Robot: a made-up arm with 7 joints.
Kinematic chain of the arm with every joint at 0, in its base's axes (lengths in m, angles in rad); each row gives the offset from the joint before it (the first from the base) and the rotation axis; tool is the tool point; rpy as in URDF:
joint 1: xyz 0 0 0.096 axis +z
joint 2: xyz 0 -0.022 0.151 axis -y
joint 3: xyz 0 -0.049 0.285 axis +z
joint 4: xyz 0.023 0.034 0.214 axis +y
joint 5: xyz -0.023 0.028 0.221 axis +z
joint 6: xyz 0 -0.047 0.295 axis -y
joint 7: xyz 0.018 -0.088 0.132 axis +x
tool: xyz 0 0 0 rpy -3.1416 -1.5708 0
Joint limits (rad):
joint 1: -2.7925..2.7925
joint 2: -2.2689..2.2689
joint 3: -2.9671..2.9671
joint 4: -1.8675..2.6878
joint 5: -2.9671..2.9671
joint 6: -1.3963..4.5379
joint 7: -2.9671..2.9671
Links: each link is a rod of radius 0.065 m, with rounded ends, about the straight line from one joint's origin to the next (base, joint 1, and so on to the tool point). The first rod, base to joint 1, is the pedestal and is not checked.
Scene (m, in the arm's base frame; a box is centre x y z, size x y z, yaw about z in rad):
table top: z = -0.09
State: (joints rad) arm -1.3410 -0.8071 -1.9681 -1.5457 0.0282 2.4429 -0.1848
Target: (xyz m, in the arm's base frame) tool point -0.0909 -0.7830 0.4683
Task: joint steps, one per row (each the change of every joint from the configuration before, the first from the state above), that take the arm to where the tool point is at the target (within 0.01 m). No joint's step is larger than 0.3 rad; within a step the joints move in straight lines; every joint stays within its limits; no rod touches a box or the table.
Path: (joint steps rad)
1: -0.2266 -0.0915 -0.0962 0.2772 0.0442 -0.0566 0.0000
2: -0.2265 -0.0915 -0.0963 0.2771 0.0442 -0.0565 0.0000
3: -0.2266 -0.0915 -0.0962 0.2772 0.0441 -0.0566 0.0000

